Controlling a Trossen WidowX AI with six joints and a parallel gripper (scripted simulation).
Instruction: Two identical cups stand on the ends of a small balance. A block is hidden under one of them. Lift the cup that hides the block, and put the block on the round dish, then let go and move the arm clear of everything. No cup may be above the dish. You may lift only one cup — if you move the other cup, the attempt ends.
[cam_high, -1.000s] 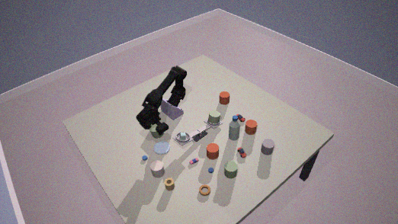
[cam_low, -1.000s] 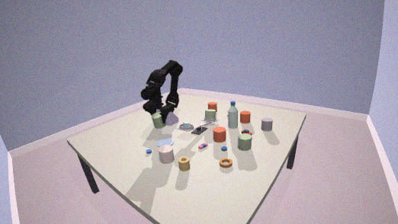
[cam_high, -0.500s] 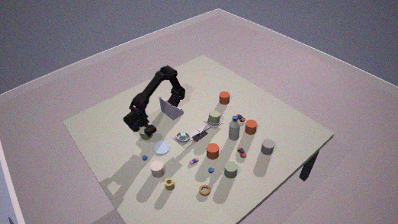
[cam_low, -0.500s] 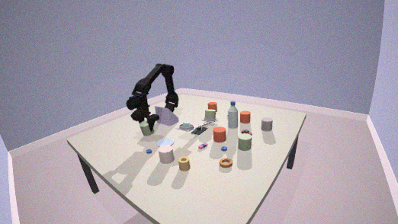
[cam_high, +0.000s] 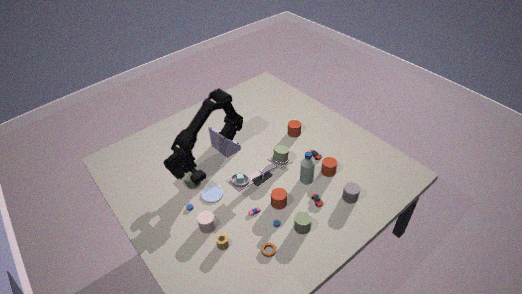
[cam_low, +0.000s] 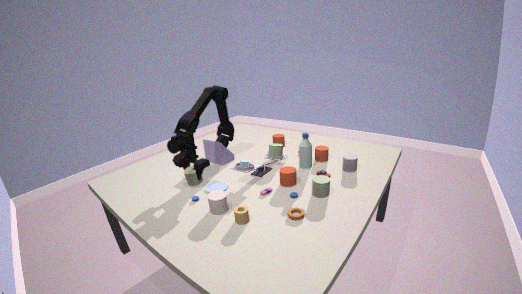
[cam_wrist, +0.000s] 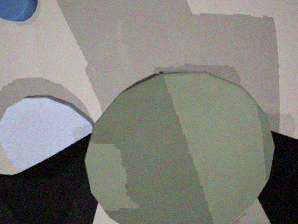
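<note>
Right now my gripper tip is 200 mm short of the teal block, 120 mm to the right of it and 50 mm below it. Round my gripper tip: round light-blue dish: 110 mm ahead, 30 mm below, 20 mm to the left; then pink-and-blue piece: 330 mm ahead, 70 mm to the left, 30 mm below; then balance: 250 mm to the left, 210 mm ahead.
</note>
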